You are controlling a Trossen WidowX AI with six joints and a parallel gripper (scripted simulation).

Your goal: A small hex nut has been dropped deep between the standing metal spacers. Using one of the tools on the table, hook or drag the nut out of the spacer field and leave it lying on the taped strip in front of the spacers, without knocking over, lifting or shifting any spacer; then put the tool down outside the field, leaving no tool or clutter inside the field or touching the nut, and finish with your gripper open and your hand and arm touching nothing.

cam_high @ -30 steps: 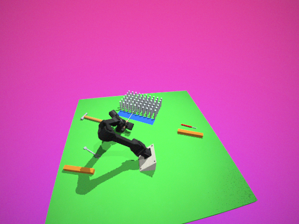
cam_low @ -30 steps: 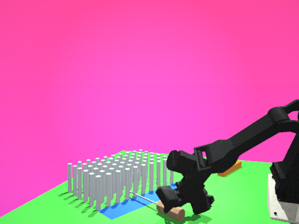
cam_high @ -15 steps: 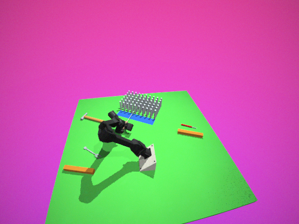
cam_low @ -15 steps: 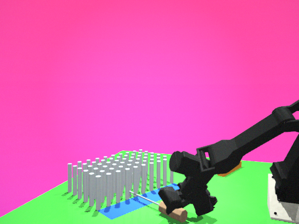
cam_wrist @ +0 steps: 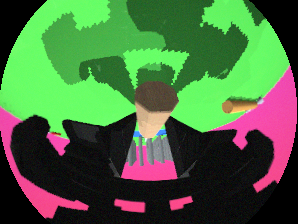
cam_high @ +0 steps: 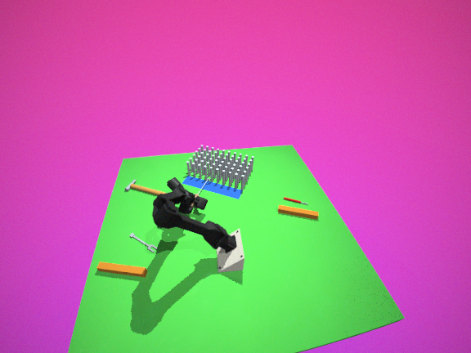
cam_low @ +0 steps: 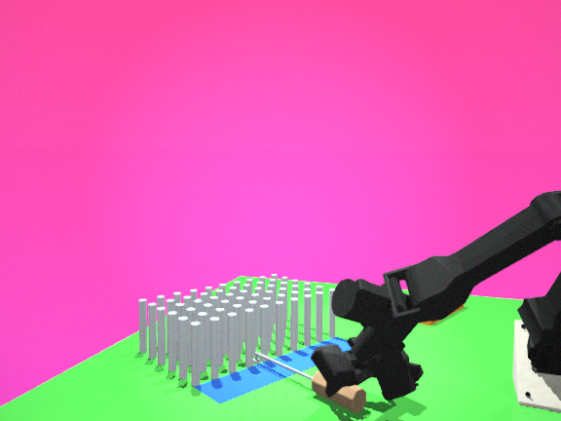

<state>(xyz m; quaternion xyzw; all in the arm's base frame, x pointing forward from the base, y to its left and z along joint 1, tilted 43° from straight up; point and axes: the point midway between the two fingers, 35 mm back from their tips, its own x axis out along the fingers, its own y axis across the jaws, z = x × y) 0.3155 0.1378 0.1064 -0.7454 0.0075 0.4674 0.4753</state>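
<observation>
The hook tool lies 90 mm ahead of my gripper tip and 50 mm to the right of it. The rest, counted from my gripper tip: wrench (250 mm to the left, 240 mm behind, 10 mm below); then blue taped strip (120 mm ahead, 110 mm to the right, 10 mm below); then hex nut (180 mm ahead, 100 mm to the right, 10 mm below).
</observation>
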